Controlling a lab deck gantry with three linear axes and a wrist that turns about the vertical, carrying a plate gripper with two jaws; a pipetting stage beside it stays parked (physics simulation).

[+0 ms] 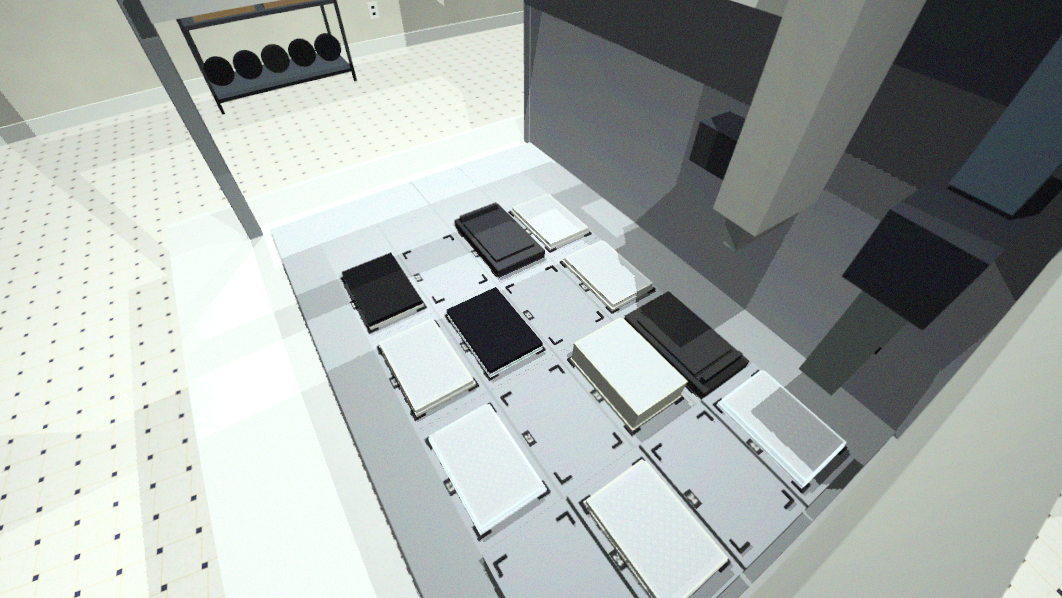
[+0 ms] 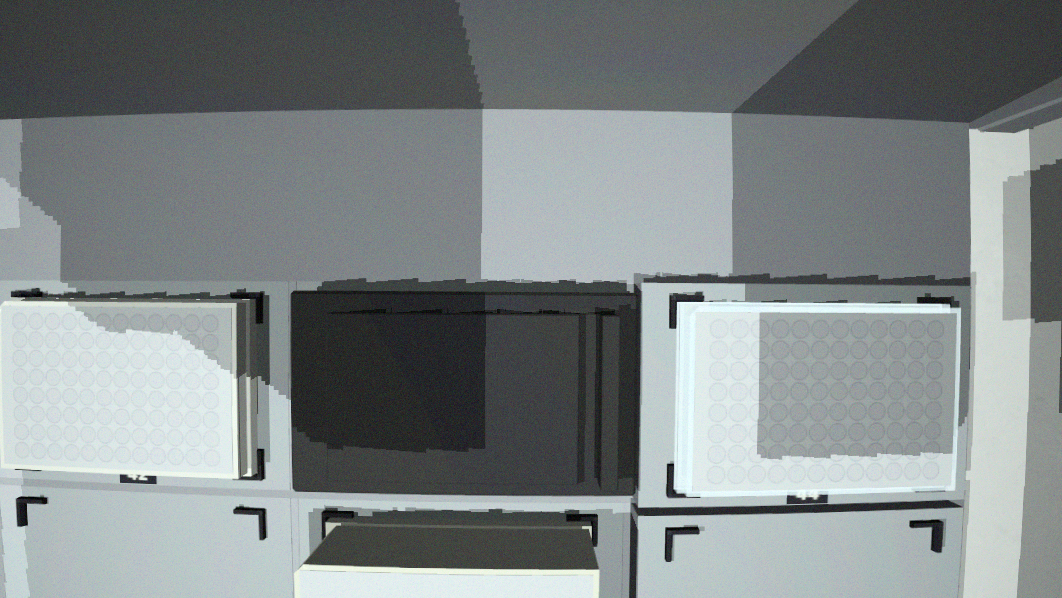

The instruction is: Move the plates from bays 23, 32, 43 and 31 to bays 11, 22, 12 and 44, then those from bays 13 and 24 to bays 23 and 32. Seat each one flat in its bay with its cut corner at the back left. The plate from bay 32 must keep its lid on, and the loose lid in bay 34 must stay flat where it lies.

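Where they show: gripper, fingertip midpoint: [image 1: 840, 359]; robot's base, origin of the base link: [image 1: 343, 279].
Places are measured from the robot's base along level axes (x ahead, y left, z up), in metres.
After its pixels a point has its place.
My gripper [image 1: 845, 360] @(x 0.556, y 0.364, z 0.160 m) hangs above bay 44, with its near jaw visible, the far jaw mostly hidden, and no plate at the jaws; it looks open. A white plate [image 1: 784, 427] @(x 0.562, y 0.358, z 0.029 m) [image 2: 817, 397] @(x 0.551, y 0.366, z 0.029 m) lies in bay 44. A black plate [image 1: 382, 289] @(x 0.074, y 0.043, z 0.016 m) lies in bay 11, a white plate [image 1: 425, 367] @(x 0.239, y 0.039, z 0.014 m) in bay 12, and a dark-topped plate [image 1: 495, 330] @(x 0.238, y 0.149, z 0.016 m) in bay 22. A pale plate [image 1: 486, 468] @(x 0.401, y 0.040, z 0.015 m) lies in bay 13 and another white plate [image 1: 653, 527] @(x 0.554, y 0.149, z 0.029 m) in bay 24. Bays 23 and 32 hold no plate. I cannot make out the loose lid in bay 34.
A tall white block [image 1: 627, 371] @(x 0.402, y 0.245, z 0.042 m) [image 2: 445, 584] @(x 0.392, y 0.292, z 0.042 m) stands in bay 33. Black holders [image 1: 497, 237] @(x 0.072, y 0.250, z 0.024 m) stand in bay 31 and, bare of a plate, in bay 43 [image 2: 386, 371] @(x 0.364, y 0.376, z 0.024 m). White plates [image 1: 549, 220] @(x 0.073, y 0.358, z 0.014 m) lie in bays 41 and 42. A beige column [image 1: 787, 126] @(x 0.440, y 0.288, z 0.371 m) hangs left of the gripper.
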